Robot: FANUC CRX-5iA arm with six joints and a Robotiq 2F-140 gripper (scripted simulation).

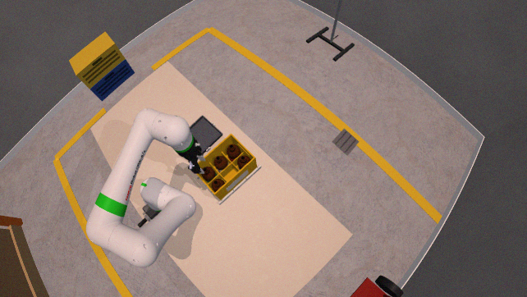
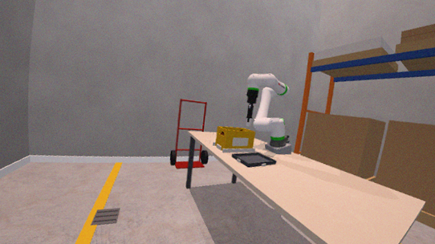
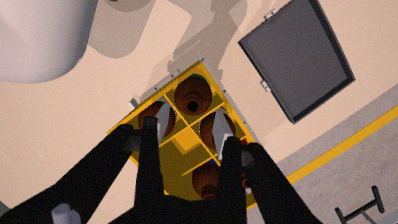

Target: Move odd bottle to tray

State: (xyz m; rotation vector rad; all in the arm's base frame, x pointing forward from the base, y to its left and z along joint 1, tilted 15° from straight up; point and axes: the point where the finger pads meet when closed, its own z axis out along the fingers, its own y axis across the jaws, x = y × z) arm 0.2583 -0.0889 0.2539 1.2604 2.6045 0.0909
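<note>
Now: hand 160 mm above the brown bottle, 90 mm short of it and 10 mm to the left of it. Round my hand: yellow crate (160 mm below, 80 mm ahead, 50 mm to the right); then dark tray (230 mm to the left, 230 mm below, 120 mm ahead).
</note>
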